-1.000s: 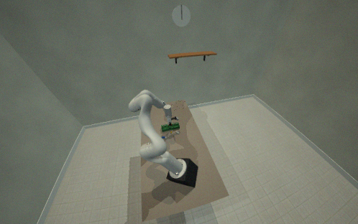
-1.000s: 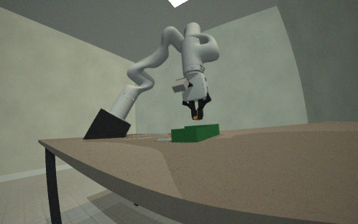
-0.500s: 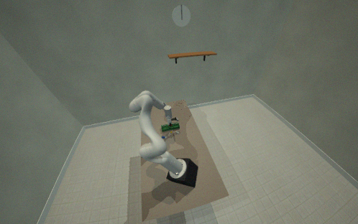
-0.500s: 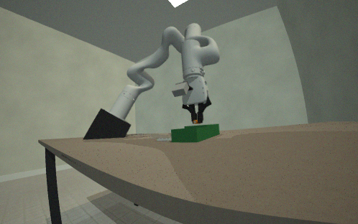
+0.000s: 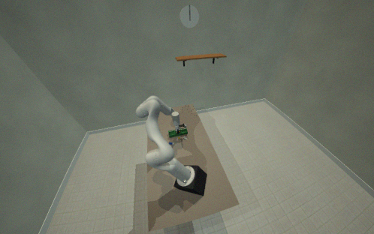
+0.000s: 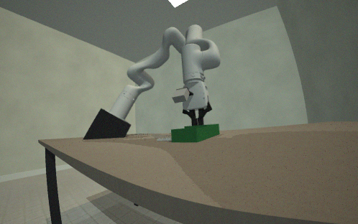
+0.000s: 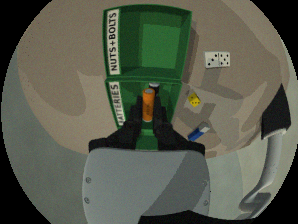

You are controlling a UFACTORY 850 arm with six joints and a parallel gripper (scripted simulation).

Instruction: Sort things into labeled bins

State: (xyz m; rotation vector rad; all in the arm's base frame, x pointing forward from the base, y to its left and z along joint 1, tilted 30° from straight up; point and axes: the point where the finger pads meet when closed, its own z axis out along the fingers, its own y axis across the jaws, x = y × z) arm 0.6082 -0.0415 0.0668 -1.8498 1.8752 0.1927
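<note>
Now: hand 20 mm above the orange battery. The rest, counted from my hand: white domino (100 mm behind, 80 mm to the right, 50 mm below); yellow die (80 mm behind, 50 mm below); black battery (40 mm below, 10 mm behind).
</note>
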